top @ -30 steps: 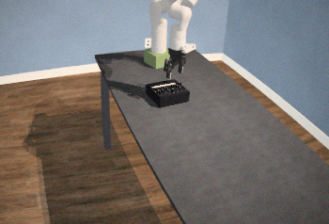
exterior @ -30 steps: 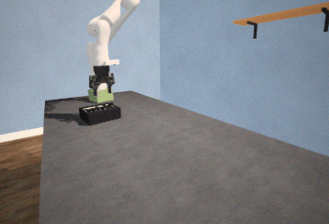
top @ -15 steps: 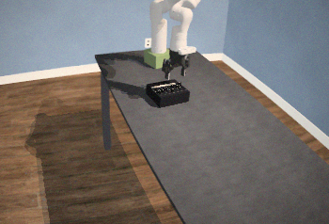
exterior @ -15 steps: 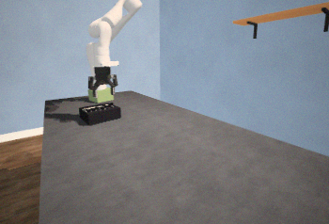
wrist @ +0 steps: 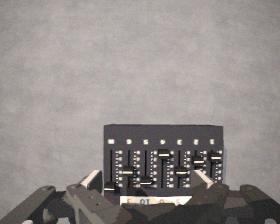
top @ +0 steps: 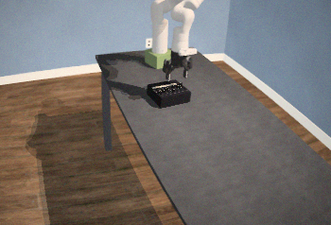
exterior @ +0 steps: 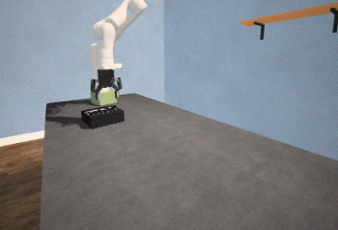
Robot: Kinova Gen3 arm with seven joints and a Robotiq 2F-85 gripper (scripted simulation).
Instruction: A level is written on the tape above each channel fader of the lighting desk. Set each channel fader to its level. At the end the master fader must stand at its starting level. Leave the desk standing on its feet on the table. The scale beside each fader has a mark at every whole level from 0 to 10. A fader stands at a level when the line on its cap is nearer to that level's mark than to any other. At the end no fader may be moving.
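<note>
Now: hand 30 mm past the master fader cap, 40 mm to the right of it and 50 mm above it.
</note>
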